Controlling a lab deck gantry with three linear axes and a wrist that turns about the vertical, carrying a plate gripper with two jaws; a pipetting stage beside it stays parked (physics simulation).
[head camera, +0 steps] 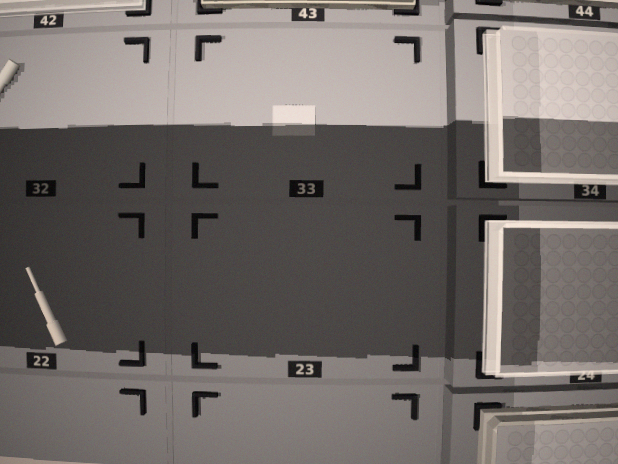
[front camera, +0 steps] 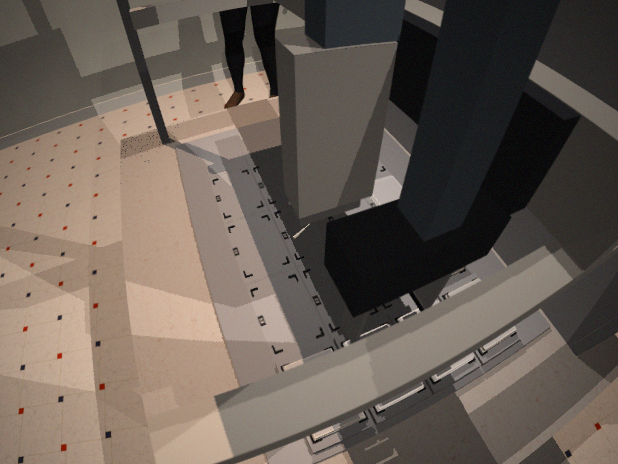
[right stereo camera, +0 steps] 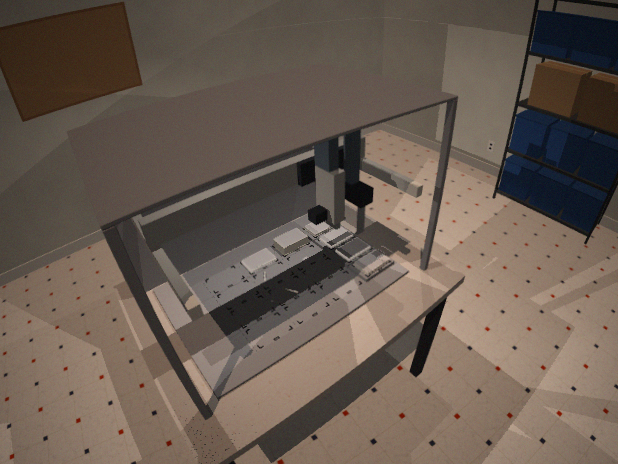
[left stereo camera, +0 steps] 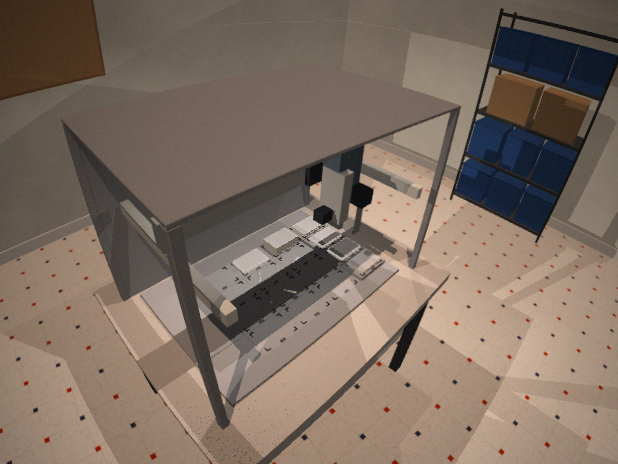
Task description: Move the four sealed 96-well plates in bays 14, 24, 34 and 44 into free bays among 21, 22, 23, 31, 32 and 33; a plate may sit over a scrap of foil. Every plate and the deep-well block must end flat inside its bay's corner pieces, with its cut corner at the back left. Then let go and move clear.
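Places are measured from the robot's base along level axes (x right, y up, z back), in centimetres.
Pixels of known places: gripper, fingertip midpoint: [front camera: 385, 317] [right stereo camera: 350, 226] [left stereo camera: 345, 226]; robot's base, link origin: [front camera: 213, 181] [right stereo camera: 260, 347] [left stereo camera: 267, 350].
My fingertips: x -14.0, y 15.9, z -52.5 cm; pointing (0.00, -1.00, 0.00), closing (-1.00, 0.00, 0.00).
For each thing: its middle in the pictures, then the offset to it from my fingertips. "spot": a spot on its surface instead.
- bay 34, surface spot: [head camera: 560, 100] [left stereo camera: 321, 238] spot: dx -11.8, dy -13.0, dz -0.4 cm
- bay 24, surface spot: [head camera: 560, 300] [left stereo camera: 340, 250] spot: dx -1.0, dy -13.0, dz -0.4 cm
- bay 14, surface spot: [head camera: 570, 445] spot: dx +7.1, dy -13.0, dz -1.4 cm
- bay 44, surface spot: [left stereo camera: 306, 225] spot: dx -22.5, dy -13.0, dz -2.3 cm
- deep-well block, body centre: [left stereo camera: 280, 241] [right stereo camera: 290, 241] dx -22.4, dy -13.8, dz +13.3 cm
- foil scrap, body centre: [head camera: 293, 120] dx -11.2, dy -15.8, dz +14.1 cm
- white plate, body centre: [front camera: 391, 198] [left stereo camera: 250, 261] [right stereo camera: 259, 260] dx -22.4, dy -15.1, dz +29.7 cm
- pale pipette-like piece, body centre: [head camera: 44, 305] dx +0.0, dy -15.6, dz +29.2 cm
Sealed plates sit in bay 34 [head camera: 560, 100] [left stereo camera: 325, 236], bay 24 [head camera: 560, 300] [left stereo camera: 344, 248] and bay 14 [head camera: 570, 445] [left stereo camera: 368, 265]. The plate of bay 44 [left stereo camera: 306, 225] shows in the left stereo view. The deep-well block [left stereo camera: 280, 241] [right stereo camera: 291, 241] sits in bay 43. My gripper [left stereo camera: 357, 220] [right stereo camera: 360, 218] hangs high near the right-hand column of plates, open, with no plate under it. Its black body [front camera: 400, 260] hides most of the jaws in the front view. A foil scrap [head camera: 293, 120] lies in bay 33.
A white plate [left stereo camera: 250, 261] [right stereo camera: 258, 260] sits in bay 42. A pale pipette-like piece [head camera: 47, 307] lies in bay 22, another [head camera: 9, 75] in bay 32. The grey pipetting stage [front camera: 335, 135] [left stereo camera: 335, 195] stands beside my gripper. Enclosure posts [left stereo camera: 435, 185] [right stereo camera: 440, 185] stand around the deck.
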